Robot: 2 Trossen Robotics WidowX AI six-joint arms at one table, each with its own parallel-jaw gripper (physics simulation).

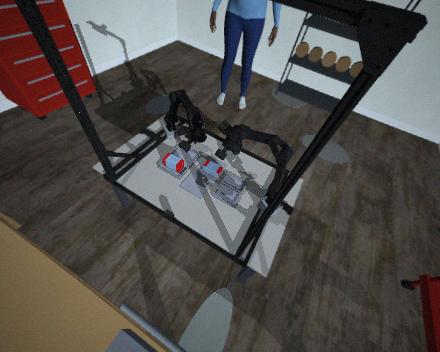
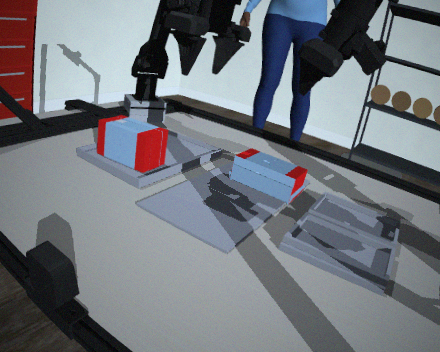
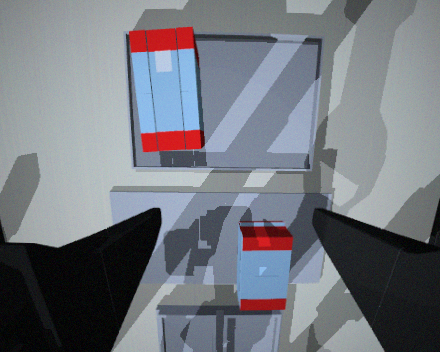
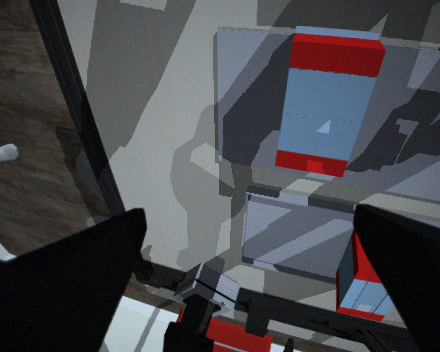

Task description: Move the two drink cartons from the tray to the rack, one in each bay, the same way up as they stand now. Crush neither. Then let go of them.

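Frame: origin at the left arm's base, x ahead, y left, z up, level; metres.
Seen in the pictures: left gripper, fingertip midpoint: point(image 1: 190, 148) point(image 2: 200, 74) point(image 3: 237, 215); right gripper, fingertip midpoint: point(image 1: 222, 149) point(image 2: 309, 86) point(image 4: 249, 216); left arm's base at its link origin: point(image 1: 171, 127) point(image 2: 144, 98) point(image 4: 201, 303).
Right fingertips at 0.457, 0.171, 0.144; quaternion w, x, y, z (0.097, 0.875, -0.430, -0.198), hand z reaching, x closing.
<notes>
Offsets run from my right fingertips to a thing's top centre, as dx, dy, dz. Level surfaces: height alone.
One blue carton with red ends @(-0.135, -0.271, -0.126) point(image 1: 173, 163) point(image 2: 131, 144) point(image 3: 167, 92) point(image 4: 364, 287) lies lengthwise in the shallow grey tray @(-0.166, -0.218, -0.184) point(image 2: 107, 167) point(image 3: 300, 125) point(image 4: 285, 240), at one side. Another such carton @(-0.003, -0.043, -0.147) point(image 1: 213, 168) point(image 2: 265, 175) point(image 3: 265, 272) point(image 4: 327, 107) lies over the edge area of a flat grey plate point(image 2: 170, 210) point(image 3: 130, 215); what bears it underneath is hidden. The two-bay rack @(+0.181, +0.001, -0.180) point(image 2: 345, 227) point(image 3: 220, 330) holds no carton. My left gripper point(image 1: 192, 145) point(image 2: 201, 73) point(image 3: 237, 215) is open, above the table. My right gripper point(image 1: 227, 155) point(image 2: 336, 82) point(image 4: 249, 216) is open too, also raised.
The plate lies between tray and rack. A dark frame edges the table @(dz -0.200) point(image 2: 150, 310), with a black block point(image 2: 52, 275) on its near side. Tall frame posts rise around it. A person point(image 1: 242, 50) stands behind the table; a shelf unit and red cabinet stand farther off.
</notes>
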